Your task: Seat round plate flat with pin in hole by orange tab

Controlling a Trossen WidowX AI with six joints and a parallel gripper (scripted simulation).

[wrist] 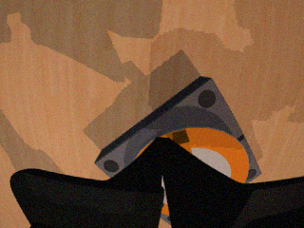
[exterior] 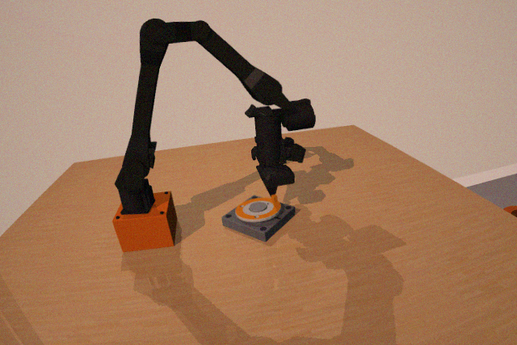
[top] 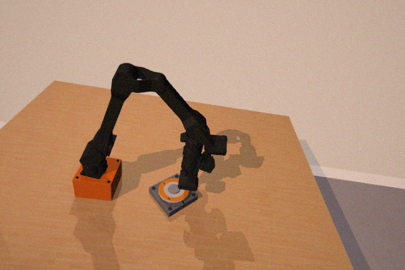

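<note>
Right now the base is 4 cm to the right of my gripper tip, 4 cm behind it and 2 cm below it.
</note>
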